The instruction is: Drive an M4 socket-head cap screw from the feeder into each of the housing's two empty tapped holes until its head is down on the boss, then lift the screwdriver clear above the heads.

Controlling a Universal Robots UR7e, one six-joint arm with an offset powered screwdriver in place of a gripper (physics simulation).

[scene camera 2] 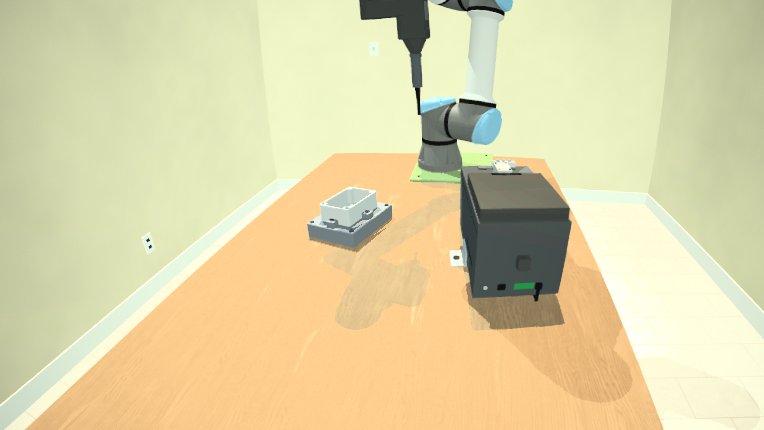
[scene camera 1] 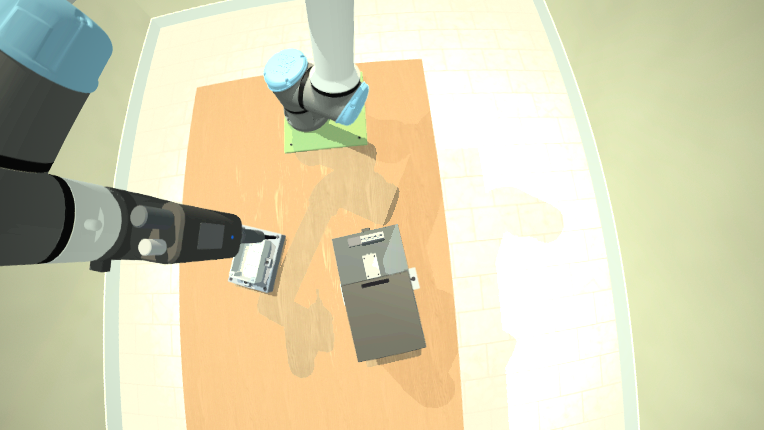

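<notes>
There's a screw feeder (scene camera 2: 494, 248), and I can see it in scene camera 1 too (scene camera 1: 390, 253).
</notes>
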